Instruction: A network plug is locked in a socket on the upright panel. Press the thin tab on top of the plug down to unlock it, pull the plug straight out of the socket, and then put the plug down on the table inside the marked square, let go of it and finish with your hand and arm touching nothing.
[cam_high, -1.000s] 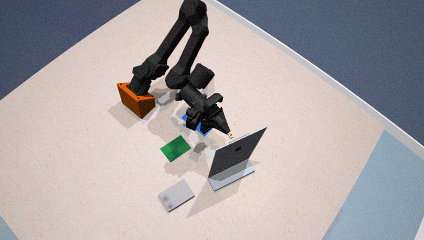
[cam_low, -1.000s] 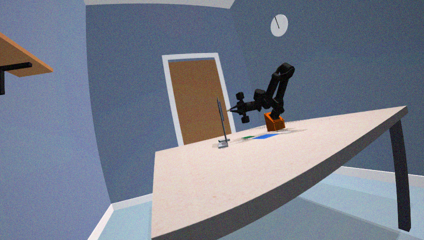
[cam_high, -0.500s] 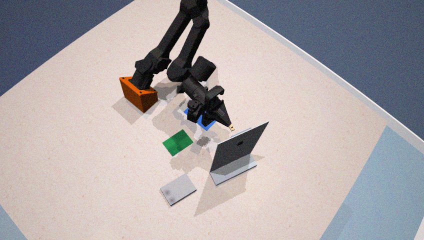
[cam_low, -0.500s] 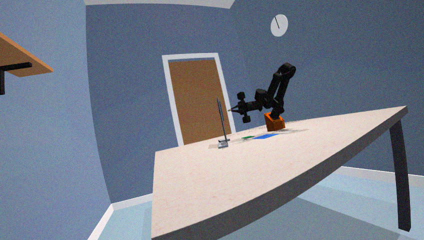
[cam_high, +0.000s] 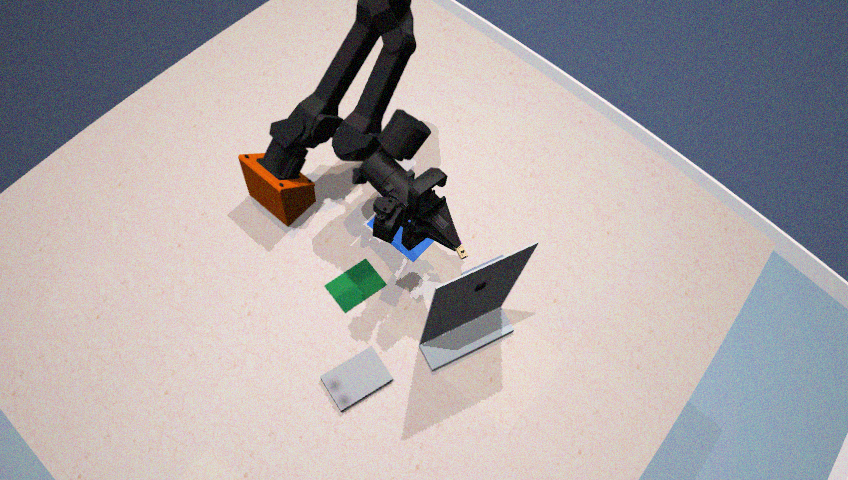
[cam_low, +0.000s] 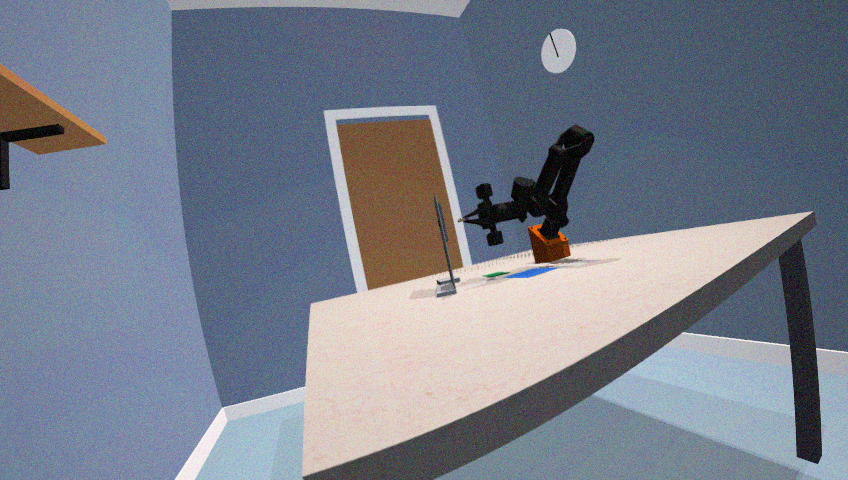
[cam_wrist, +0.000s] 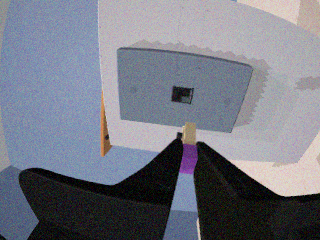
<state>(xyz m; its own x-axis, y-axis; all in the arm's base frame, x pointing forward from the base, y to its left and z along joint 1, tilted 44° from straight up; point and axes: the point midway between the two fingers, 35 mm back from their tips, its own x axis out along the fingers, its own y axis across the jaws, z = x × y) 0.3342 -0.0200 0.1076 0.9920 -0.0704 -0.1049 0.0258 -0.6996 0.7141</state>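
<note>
My gripper tip is 140 mm past the blue marked square, 70 mm to the right of it and 190 mm above it. Round my gripper tip: purple network plug (right at my gripper tip); then green square (130 mm behind, 100 mm to the right, 190 mm below); then upright grey panel (70 mm ahead, 30 mm to the right, 70 mm below).
</note>
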